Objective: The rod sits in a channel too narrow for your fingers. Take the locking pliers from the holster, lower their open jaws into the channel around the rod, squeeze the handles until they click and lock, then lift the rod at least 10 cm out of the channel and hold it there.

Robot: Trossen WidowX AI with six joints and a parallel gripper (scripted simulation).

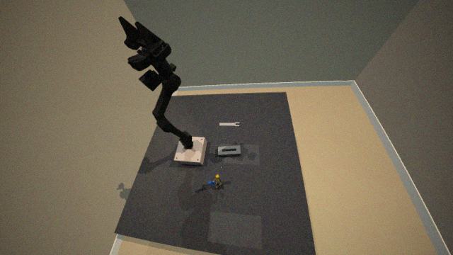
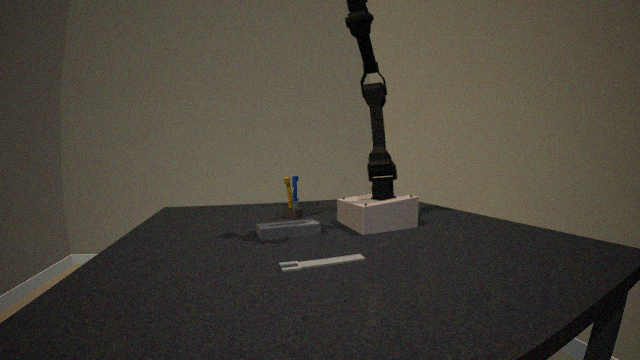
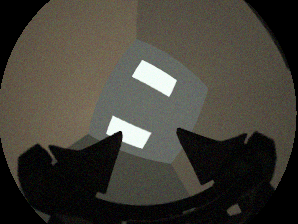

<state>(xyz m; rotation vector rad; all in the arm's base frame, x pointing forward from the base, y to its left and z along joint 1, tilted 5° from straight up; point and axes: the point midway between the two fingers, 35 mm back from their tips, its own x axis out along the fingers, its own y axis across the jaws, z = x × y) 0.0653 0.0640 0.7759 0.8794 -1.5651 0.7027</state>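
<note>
The holster lies 890 mm below my gripper tip, 310 mm to the right of it and 100 mm ahead of it. Also, from my gripper tip: grey channel block 880 mm below, 190 mm ahead, 70 mm to the right; flat white forked strip 890 mm below, 210 mm ahead, 190 mm to the left.
</note>
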